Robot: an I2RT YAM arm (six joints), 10 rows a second.
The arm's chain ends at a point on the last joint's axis. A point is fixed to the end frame.
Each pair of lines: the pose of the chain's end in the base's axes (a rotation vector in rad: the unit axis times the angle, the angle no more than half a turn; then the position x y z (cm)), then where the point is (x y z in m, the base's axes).
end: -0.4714, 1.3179, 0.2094, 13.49, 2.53, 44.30
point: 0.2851 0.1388 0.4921
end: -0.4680, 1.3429, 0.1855, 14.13, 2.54, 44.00
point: 0.2949 0.1362 0.4846
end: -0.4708, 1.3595, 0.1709, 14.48, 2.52, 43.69
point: 0.3002 0.1348 0.4781
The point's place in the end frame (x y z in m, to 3 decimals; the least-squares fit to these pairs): -0.023 0.029 0.191
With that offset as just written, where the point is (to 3 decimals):
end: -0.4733, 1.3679, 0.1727, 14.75, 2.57, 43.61
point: 0.303 0.136 0.476
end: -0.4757, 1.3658, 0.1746, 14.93, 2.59, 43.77
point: 0.304 0.136 0.478
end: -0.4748, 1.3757, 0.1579, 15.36, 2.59, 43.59
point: 0.310 0.135 0.474
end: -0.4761, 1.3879, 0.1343, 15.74, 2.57, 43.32
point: 0.316 0.132 0.468
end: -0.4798, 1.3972, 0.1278, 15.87, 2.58, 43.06
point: 0.318 0.132 0.464
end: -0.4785, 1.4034, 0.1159, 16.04, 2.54, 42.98
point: 0.321 0.130 0.462
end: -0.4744, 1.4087, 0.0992, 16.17, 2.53, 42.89
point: 0.324 0.128 0.460
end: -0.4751, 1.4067, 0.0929, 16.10, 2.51, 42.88
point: 0.324 0.127 0.460
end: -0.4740, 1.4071, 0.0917, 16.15, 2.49, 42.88
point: 0.324 0.127 0.460
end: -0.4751, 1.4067, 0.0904, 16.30, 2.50, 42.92
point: 0.326 0.127 0.460
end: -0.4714, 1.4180, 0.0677, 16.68, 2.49, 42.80
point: 0.332 0.124 0.457
